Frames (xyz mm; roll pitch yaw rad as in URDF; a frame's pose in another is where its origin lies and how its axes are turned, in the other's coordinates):
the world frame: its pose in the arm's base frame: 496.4 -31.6 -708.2 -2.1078 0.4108 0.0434
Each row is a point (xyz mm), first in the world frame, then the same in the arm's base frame.
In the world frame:
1: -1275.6 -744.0 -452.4
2: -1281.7 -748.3 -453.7
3: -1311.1 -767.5 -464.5
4: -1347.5 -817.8 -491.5
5: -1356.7 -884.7 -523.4
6: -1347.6 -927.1 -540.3
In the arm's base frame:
1: -324.2 -75.4 599.5
2: -328.1 -74.5 605.9
3: -346.3 -74.7 637.8
4: -357.0 -72.6 704.7
5: -336.3 -64.9 776.0
6: -310.3 -56.6 813.7

